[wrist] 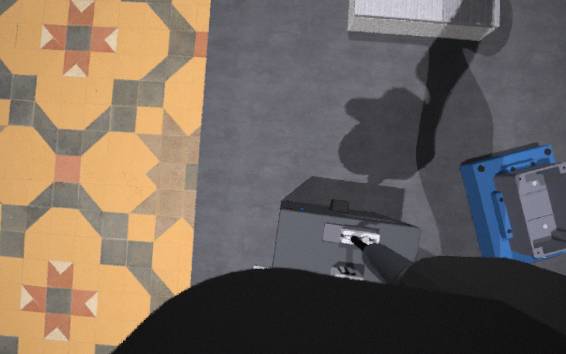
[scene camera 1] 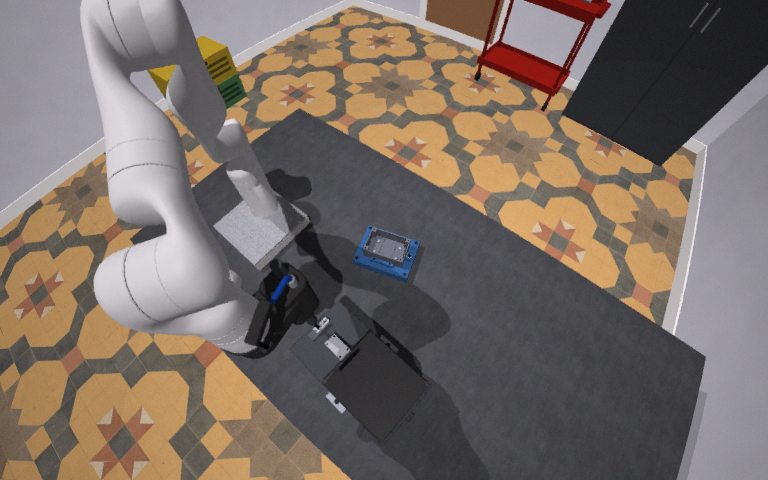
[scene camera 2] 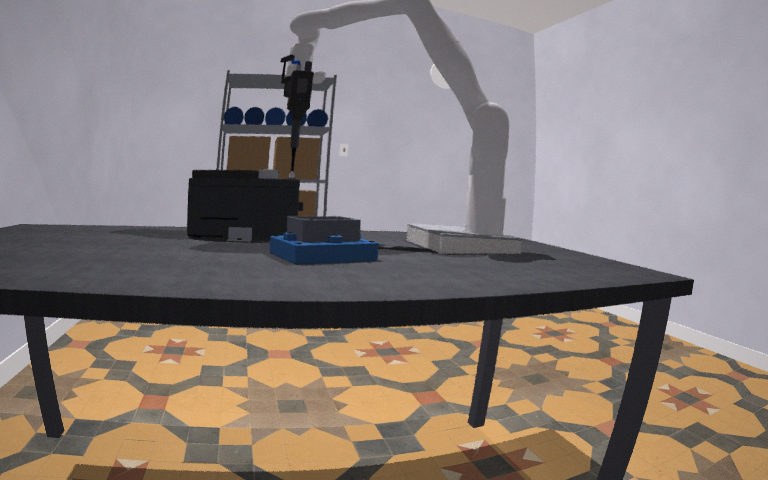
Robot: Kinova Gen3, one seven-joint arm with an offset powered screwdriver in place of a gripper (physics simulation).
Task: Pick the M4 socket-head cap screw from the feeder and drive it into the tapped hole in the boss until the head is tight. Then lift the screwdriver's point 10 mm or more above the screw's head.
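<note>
My screwdriver [scene camera 1: 317, 325] [scene camera 2: 292, 170] [wrist: 354, 240] points down, its black tip at the silvery pick-up spot [scene camera 1: 323, 323] [wrist: 371, 238] on top of the dark feeder [scene camera 1: 376, 387] [scene camera 2: 243, 206] [wrist: 302, 235]. A small light piece shows right under the tip in scene camera 2. Whether the tip touches or carries an M4 screw is too small to tell. The grey open-topped housing [scene camera 1: 387, 247] [scene camera 2: 323, 229] [wrist: 537, 202] sits in the blue fixture [scene camera 1: 380, 270] [scene camera 2: 335, 253] [wrist: 474, 200], apart from the screwdriver. The tapped hole in the boss cannot be made out.
The arm's pale base plate [scene camera 1: 246, 232] [scene camera 2: 478, 244] [wrist: 420, 26] stands on the dark table [scene camera 1: 526, 316] [scene camera 2: 509, 283] [wrist: 270, 100]. A red cart [scene camera 1: 523, 67] and a black cabinet [scene camera 1: 651, 84] stand beyond it. A shelf rack [scene camera 2: 257, 81] is behind the feeder.
</note>
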